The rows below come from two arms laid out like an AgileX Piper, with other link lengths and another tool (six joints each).
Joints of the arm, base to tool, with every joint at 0 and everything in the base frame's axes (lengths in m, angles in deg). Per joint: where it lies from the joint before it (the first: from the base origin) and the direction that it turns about. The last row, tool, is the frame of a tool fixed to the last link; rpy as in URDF.
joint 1: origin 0 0 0.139 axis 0 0 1
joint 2: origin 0 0 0 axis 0 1 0
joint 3: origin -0.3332 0 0.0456 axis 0 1 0
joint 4: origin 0.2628 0 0.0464 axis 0.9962 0 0.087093
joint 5: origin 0 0 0 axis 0 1 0
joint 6: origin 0.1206 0 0.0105 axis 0.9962 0 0.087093
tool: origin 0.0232 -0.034 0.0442 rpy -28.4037 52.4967 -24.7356
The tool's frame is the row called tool.
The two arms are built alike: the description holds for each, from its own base.
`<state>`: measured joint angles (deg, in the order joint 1, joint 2, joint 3, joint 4, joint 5, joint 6); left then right.
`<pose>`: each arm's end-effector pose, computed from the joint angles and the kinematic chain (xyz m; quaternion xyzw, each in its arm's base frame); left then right.
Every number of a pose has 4 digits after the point. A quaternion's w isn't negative.
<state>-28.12 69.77 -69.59 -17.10 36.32 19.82 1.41 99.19 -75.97 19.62 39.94 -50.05</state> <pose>0.2611 -0.2114 0.4759 0.1072 0.7113 -0.2727 0.6390 0.4824 0.0399 0.3082 -0.4459 0.7358 0.0859 0.5023</pose>
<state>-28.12 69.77 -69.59 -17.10 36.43 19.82 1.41 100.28 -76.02 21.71 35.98 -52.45</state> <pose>0.2610 -0.2114 0.4756 0.1074 0.7119 -0.2727 0.6383 0.4923 0.0403 0.3087 -0.4465 0.7217 0.0748 0.5236</pose>
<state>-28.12 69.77 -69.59 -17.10 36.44 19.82 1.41 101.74 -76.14 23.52 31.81 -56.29</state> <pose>0.2610 -0.2114 0.4756 0.1075 0.7119 -0.2727 0.6382 0.5030 0.0408 0.3071 -0.4586 0.7035 0.0586 0.5398</pose>
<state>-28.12 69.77 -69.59 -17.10 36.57 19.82 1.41 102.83 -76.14 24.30 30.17 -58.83</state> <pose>0.2608 -0.2114 0.4753 0.1078 0.7126 -0.2726 0.6374 0.5084 0.0418 0.3016 -0.4703 0.6954 0.0527 0.5408</pose>
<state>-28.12 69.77 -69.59 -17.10 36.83 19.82 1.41 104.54 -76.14 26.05 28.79 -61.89</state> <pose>0.2605 -0.2115 0.4747 0.1084 0.7140 -0.2724 0.6357 0.5149 0.0437 0.2905 -0.4794 0.6904 0.0537 0.5392</pose>
